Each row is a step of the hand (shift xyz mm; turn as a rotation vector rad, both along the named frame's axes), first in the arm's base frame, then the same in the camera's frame.
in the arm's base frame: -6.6 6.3 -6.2 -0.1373 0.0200 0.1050
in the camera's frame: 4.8 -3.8 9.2 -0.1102 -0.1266 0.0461
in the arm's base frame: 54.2 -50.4 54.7 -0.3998 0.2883 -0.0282
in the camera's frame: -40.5 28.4 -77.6 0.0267 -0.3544 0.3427
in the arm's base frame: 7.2 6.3 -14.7 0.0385 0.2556 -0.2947
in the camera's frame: 16.0 6.3 3.4 0.3599 -0.0111 0.1549
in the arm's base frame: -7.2 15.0 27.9 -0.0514 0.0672 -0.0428
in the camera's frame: -9.2 -29.2 -10.8 0.0463 -0.0462 0.0686
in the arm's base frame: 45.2 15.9 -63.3 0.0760 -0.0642 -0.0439
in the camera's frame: 68.0 40.9 2.9 0.0169 0.1014 -0.0356
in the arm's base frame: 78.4 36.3 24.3 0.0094 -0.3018 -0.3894
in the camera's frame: 46.7 -9.2 -76.1 0.0242 0.4401 0.2203
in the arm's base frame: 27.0 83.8 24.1 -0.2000 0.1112 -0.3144
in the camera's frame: 55.2 -64.3 -33.8 0.1637 0.0121 0.3525
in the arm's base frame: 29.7 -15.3 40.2 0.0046 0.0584 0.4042
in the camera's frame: -19.8 0.9 -48.4 -0.1908 -0.2634 -0.2470
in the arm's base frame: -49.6 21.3 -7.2 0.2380 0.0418 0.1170
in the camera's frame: -4.3 -31.3 44.4 0.0707 -0.0013 -0.2590
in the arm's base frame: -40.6 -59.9 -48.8 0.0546 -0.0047 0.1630
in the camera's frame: -31.2 54.9 60.2 -0.0717 -0.0646 -0.1423
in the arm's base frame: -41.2 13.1 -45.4 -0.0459 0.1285 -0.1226
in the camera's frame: 16.0 -0.9 60.6 0.1362 -0.0453 0.1143
